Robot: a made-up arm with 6 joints.
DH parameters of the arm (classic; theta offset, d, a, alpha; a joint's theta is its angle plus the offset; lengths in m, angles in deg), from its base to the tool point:
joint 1: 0 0.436 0 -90
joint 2: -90 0 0.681 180
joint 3: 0 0 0 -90
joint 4: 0 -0.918 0 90
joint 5: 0 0.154 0 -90
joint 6: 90 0 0 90
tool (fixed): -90 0 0 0
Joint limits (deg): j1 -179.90..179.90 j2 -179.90..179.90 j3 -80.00..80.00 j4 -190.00..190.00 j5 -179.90..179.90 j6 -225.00..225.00
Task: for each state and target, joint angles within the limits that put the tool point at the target. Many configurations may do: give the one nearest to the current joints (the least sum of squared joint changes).
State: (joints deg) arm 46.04 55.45 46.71 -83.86 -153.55 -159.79
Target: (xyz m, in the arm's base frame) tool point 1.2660 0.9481 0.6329
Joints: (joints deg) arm 41.38 73.93 80.00 -35.41 -153.55 -159.79
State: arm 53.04 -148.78 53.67 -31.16 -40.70 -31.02
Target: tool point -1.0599 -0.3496 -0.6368
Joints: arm 11.62 -152.45 63.37 -33.12 -40.70 -31.02
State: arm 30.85 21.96 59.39 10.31 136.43 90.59
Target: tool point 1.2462 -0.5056 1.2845
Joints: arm -15.64 48.00 71.38 11.67 136.43 90.59
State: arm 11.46 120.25 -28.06 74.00 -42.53 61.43
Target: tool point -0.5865 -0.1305 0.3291
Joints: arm 8.35 167.79 -58.27 73.44 -42.53 61.43
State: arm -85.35 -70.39 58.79 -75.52 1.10 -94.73
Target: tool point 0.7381 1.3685 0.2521
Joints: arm -119.49 -112.82 71.56 -78.27 1.10 -94.73
